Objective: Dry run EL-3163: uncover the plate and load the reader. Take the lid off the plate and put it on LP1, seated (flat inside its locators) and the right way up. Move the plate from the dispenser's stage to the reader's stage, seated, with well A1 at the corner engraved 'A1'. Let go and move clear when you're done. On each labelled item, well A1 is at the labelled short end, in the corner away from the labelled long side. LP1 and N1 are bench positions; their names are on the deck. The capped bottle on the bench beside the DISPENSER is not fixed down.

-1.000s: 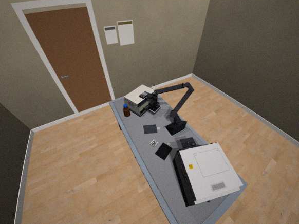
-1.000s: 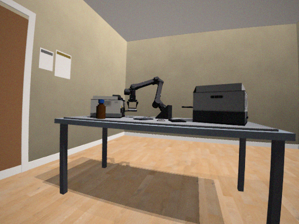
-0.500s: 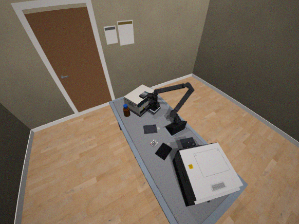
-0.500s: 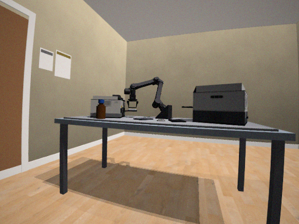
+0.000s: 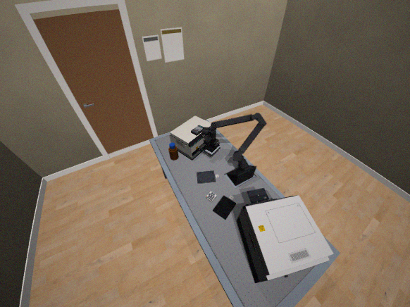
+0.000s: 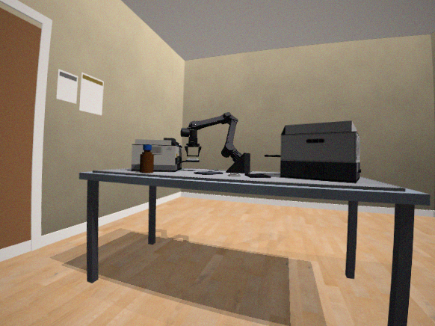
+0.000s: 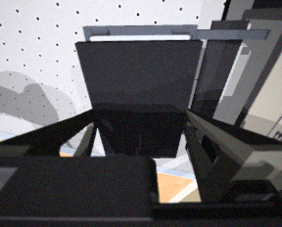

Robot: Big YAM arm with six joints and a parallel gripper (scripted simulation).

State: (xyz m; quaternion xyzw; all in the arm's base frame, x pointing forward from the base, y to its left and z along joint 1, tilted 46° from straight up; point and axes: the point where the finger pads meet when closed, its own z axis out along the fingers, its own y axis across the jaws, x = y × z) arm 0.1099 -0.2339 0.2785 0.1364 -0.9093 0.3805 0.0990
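Right now my hand is 3 cm above the well plate. From my hand the other things lie so: brown capped bottle (35 cm ahead, 18 cm to the right, 1 cm below); grey-blue LP1 pad (20 cm ahead, 20 cm to the left, 12 cm below); dark see-through lid (right at my hand).
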